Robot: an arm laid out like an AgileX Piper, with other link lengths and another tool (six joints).
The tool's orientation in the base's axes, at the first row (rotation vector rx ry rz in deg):
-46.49 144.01 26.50
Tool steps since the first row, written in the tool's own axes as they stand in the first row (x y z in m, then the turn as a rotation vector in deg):
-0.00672 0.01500 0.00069 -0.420 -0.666 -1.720
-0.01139 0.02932 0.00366 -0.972 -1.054 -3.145
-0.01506 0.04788 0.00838 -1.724 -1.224 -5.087
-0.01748 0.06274 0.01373 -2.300 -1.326 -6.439
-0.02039 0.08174 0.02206 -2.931 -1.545 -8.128
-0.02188 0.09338 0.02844 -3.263 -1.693 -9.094
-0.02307 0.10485 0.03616 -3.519 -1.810 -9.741
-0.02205 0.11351 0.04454 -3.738 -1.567 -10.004
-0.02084 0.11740 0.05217 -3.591 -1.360 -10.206
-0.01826 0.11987 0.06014 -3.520 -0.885 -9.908
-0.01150 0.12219 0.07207 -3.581 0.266 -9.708
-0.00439 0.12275 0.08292 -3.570 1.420 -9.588
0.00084 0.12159 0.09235 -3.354 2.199 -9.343
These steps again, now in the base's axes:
-0.00414 0.01495 0.00547 0.167 -1.078 1.546
-0.00863 0.02944 0.00784 0.352 -1.750 2.960
-0.01588 0.04751 0.00897 0.383 -2.391 4.948
-0.02156 0.06242 0.00828 0.433 -2.800 6.363
-0.02849 0.08207 0.00606 0.487 -3.422 8.068
-0.03254 0.09453 0.00347 0.511 -3.809 9.025
-0.03628 0.10732 -0.00042 0.562 -4.066 9.680
-0.03968 0.11721 -0.00649 0.488 -3.894 10.055
-0.04052 0.12301 -0.01285 0.190 -3.891 10.185
-0.04137 0.12724 -0.02044 -0.058 -3.427 9.980
-0.04390 0.13117 -0.03354 -0.658 -2.425 10.041
-0.04593 0.13310 -0.04622 -1.337 -1.488 10.134
-0.04600 0.13396 -0.05703 -1.894 -0.880 9.951

